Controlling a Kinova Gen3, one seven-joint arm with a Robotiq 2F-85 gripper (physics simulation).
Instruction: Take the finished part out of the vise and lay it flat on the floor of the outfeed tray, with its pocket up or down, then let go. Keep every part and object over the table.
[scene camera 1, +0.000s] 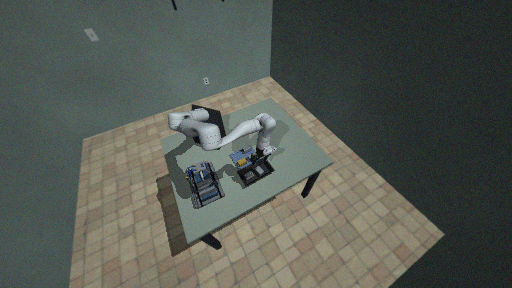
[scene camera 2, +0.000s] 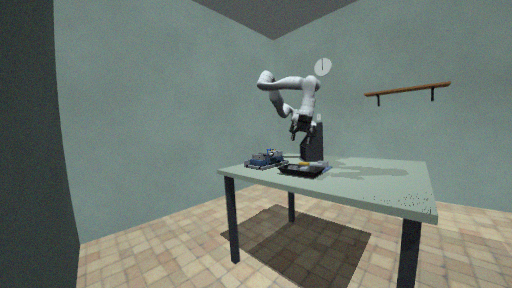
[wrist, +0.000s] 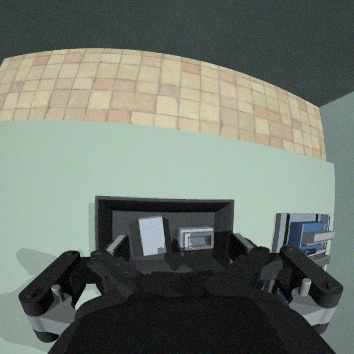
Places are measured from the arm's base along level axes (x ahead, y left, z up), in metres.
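Pixels of known places: gripper, between the fingertips: (scene camera 1: 259, 162) (scene camera 2: 300, 142) (wrist: 179, 246); arm's base, origin of its link: (scene camera 1: 203, 115).
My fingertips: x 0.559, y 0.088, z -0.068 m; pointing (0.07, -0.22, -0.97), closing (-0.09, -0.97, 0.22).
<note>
For each thing: its middle in the pictures, then the offset to it from my fingertips. Level surfaces: height alone.
- part, middle of its body: (wrist: 196, 238) (scene camera 1: 249, 175) dx -0.044, dy -0.065, dz -0.161 m
- grey vise, middle of its body: (wrist: 304, 271) (scene camera 1: 203, 180) (scene camera 2: 266, 158) dx -0.204, dy -0.345, dz -0.141 m
- blue plate, middle of its body: (scene camera 1: 245, 157) dx -0.202, dy +0.011, dz -0.186 m
- yellow block, middle of its body: (scene camera 2: 304, 165) (scene camera 1: 242, 162) dx -0.167, dy -0.040, dz -0.164 m
- table's, height of its surface: dz -0.191 m
The outfeed tray (scene camera 1: 261, 179) (scene camera 2: 300, 173) (wrist: 165, 204) is black with raised walls. Two pale grey parts lie apart on its floor. One block (scene camera 1: 260, 170) (wrist: 151, 236) lies flat with a plain face up; no pocket shows on that face. The other part (scene camera 1: 250, 175) (wrist: 196, 239) lies flat with its rectangular pocket up. My gripper (scene camera 1: 259, 159) (scene camera 2: 301, 139) (wrist: 179, 246) is open and empty, above the tray, with its fingers apart on either side of both parts in the wrist view. The blue and grey vise (scene camera 1: 204, 179) (scene camera 2: 265, 159) (wrist: 306, 234) stands to one side; its jaw contents are unclear.
A blue plate (scene camera 1: 236, 158) with a yellow block (scene camera 1: 242, 162) (scene camera 2: 304, 163) and a grey piece lies behind the tray, towards the robot's base. The table's (scene camera 1: 300, 150) front edge runs beyond the tray. The vise's raised body stands near the table's side edge.
</note>
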